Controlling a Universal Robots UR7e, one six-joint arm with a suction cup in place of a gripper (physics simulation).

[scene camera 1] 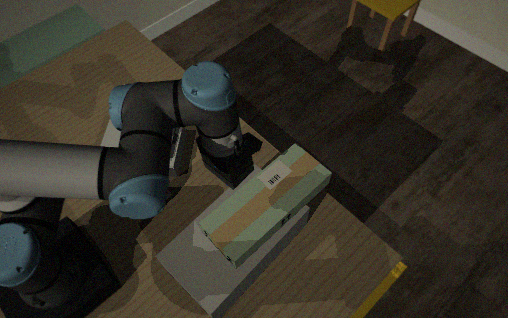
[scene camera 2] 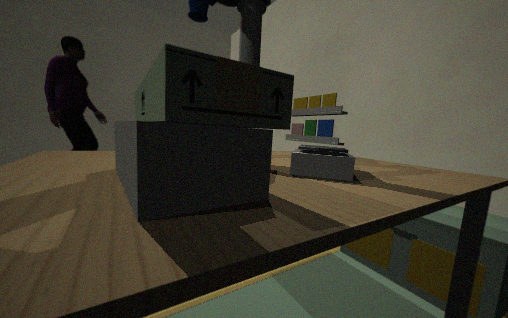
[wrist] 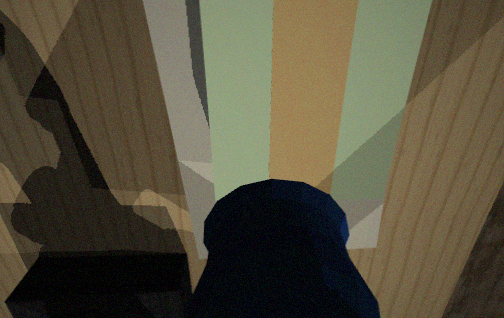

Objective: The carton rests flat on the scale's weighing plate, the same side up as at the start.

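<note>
The green carton with an orange stripe lies flat on a grey block. Its label faces up and its side arrows point up. In scene camera 2, one end overhangs the block. The scale stands apart on the table, partly behind the arm in scene camera 1; its weighing plate shows edge-on in scene camera 2. My suction cup is open and bears nothing. It hangs above the carton and block, apart from the carton; the gripper's body hides it in scene camera 1.
The wooden table ends beyond the carton, with the dark floor below. The arm's base stands at the left in scene camera 1. A person, wall shelves and a yellow chair are in the background.
</note>
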